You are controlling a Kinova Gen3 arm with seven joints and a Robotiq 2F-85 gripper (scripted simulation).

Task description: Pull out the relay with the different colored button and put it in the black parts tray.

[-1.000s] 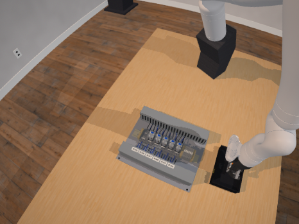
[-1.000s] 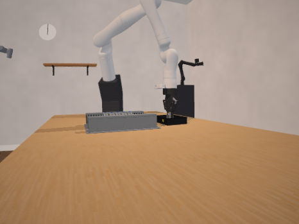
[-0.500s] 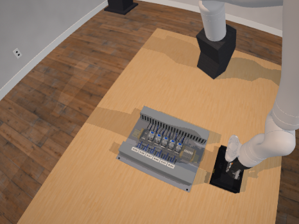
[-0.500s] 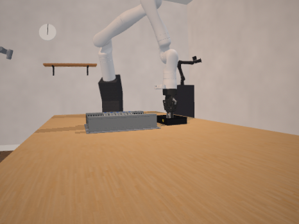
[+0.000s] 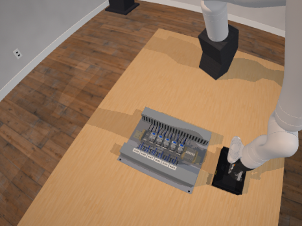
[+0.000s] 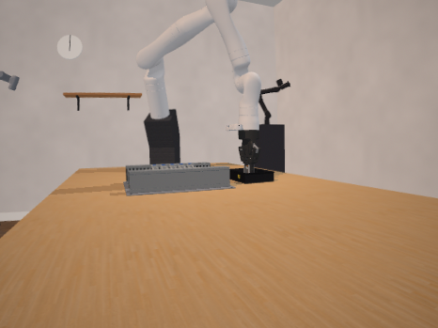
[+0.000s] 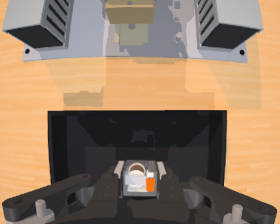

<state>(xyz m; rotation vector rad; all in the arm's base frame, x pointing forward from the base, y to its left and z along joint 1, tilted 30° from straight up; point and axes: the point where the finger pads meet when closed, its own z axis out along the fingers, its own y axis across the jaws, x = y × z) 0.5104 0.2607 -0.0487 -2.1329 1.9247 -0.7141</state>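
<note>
My gripper is now 2 cm above the black parts tray. Round my hand: relay: 1 cm below.
</note>
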